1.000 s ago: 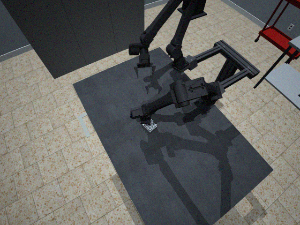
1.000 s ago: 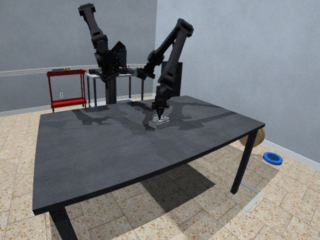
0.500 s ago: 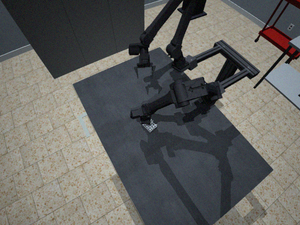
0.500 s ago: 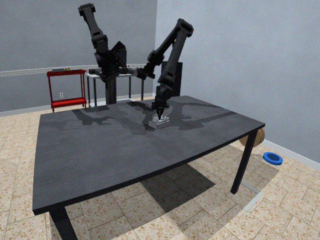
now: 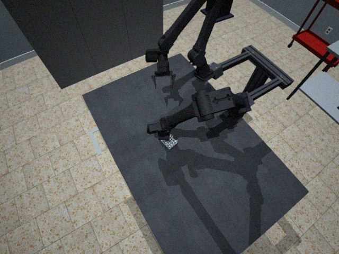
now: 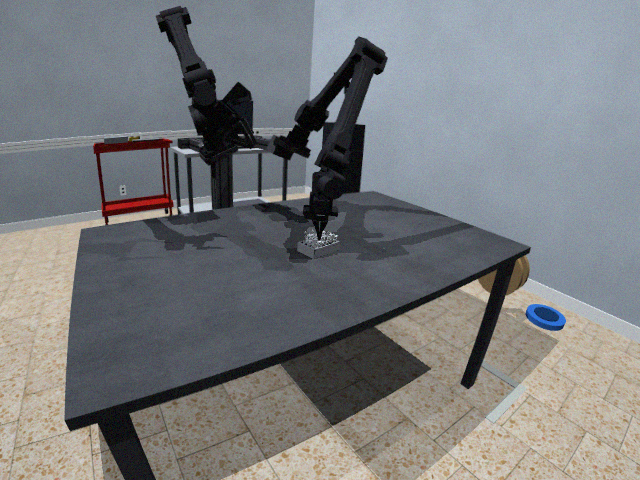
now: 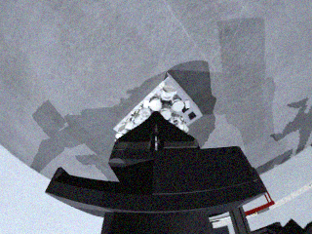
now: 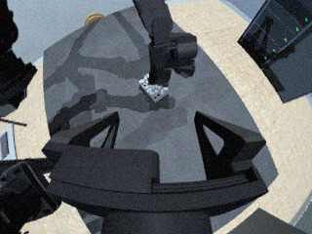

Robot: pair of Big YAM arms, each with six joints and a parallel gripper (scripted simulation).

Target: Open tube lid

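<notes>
My left hand is 40 mm above the cooling block, 20 mm past it and 10 mm to the right of it.
</notes>
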